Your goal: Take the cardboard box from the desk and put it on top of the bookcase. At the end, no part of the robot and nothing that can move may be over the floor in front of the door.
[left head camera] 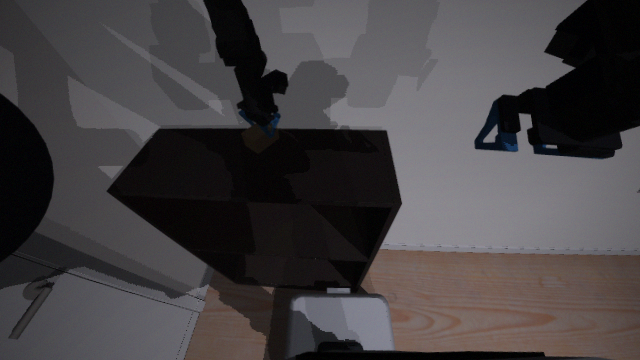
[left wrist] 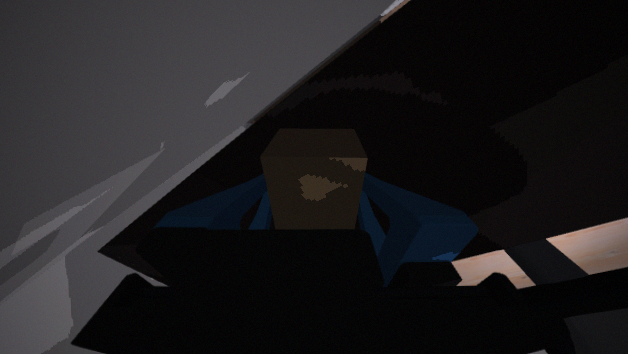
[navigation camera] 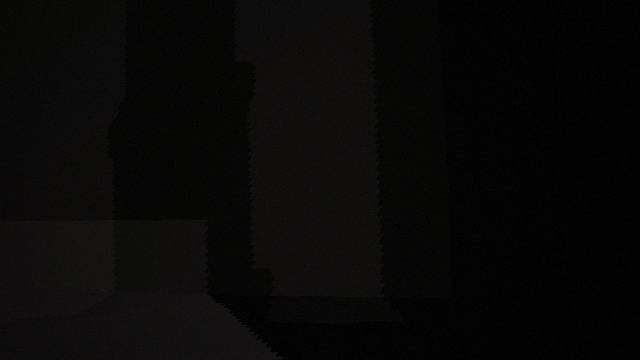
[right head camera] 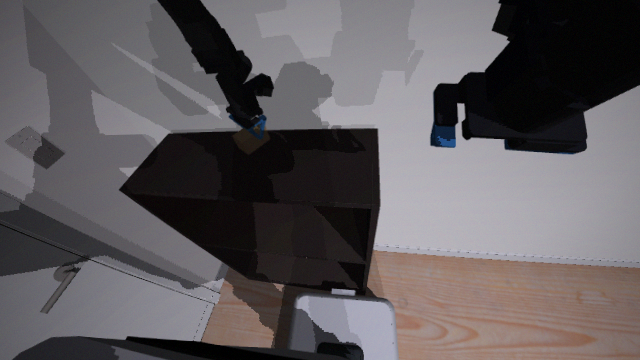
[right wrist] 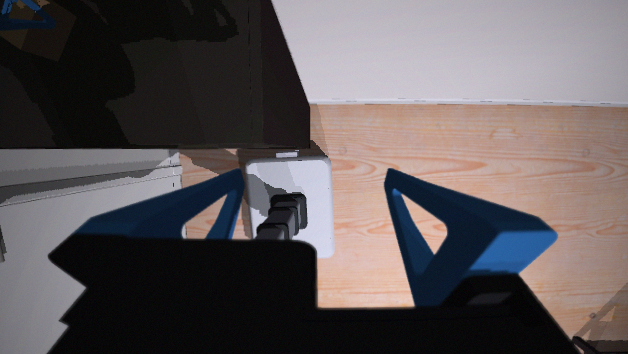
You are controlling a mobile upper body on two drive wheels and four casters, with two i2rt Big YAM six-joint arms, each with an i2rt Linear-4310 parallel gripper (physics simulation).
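Frame: origin at the left arm's base, x left, y down, z back, level; centimetres.
Where they show: left gripper, fingertip midpoint: (left head camera: 264, 132) (left wrist: 314, 176) (right head camera: 255, 134) (right wrist: 39, 14); right gripper, fingertip midpoint: (left head camera: 505, 147) (right head camera: 468, 142) (right wrist: 314, 176).
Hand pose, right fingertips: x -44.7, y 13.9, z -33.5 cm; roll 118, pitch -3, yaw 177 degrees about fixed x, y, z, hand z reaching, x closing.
Note:
After its pixels a point has its place.
The small brown cardboard box (left head camera: 259, 142) {x 2.5, y 31.5, z -55.5 cm} (right head camera: 251, 143) {x 1.9, y 32.0, z -56.4 cm} (left wrist: 317, 200) {x 2.1, y 29.9, z -60.6 cm} (right wrist: 50, 37) {x 1.2, y 32.8, z -57.4 cm} is between the blue fingers of my left gripper (left head camera: 260, 131) {x 2.3, y 32.4, z -61.1 cm} (right head camera: 250, 131) {x 2.3, y 32.4, z -61.1 cm}, which is shut on it. The box is over the dark bookcase's top, near its back edge; whether it touches the top, I cannot tell. The bookcase (left head camera: 345, 175) {x -21.9, y 35.0, z -45.8 cm} (right head camera: 330, 170) {x -22.7, y 35.0, z -47.5 cm} (right wrist: 190, 100) {x -22.4, y 35.0, z -45.0 cm} stands against the wall, its top partly in shadow. My right gripper (left head camera: 525, 148) (right head camera: 480, 145) {x -44.7, y 13.9, z -33.5 cm} (right wrist: 314, 176) {x -44.7, y 13.9, z -33.5 cm} is open and empty, to the right of the bookcase. The desk does not show.
A door (left head camera: 110, 325) {x 64.5, y 79.7, z -10.8 cm} (right head camera: 145, 310) {x 64.4, y 88.2, z -11.5 cm} with a handle is at the lower left. A white rounded base (left head camera: 370, 320) {x -37.8, y 115.0, z -19.5 cm} (right head camera: 375, 325) {x -38.7, y 115.0, z -19.3 cm} (right wrist: 320, 210) {x -41.0, y 115.0, z 0.1 cm} with a black column stands in front of the bookcase. A wall (left head camera: 525, 210) {x -119.4, y 85.3, z -64.0 cm} rises at the right. The navigation view is very dark.

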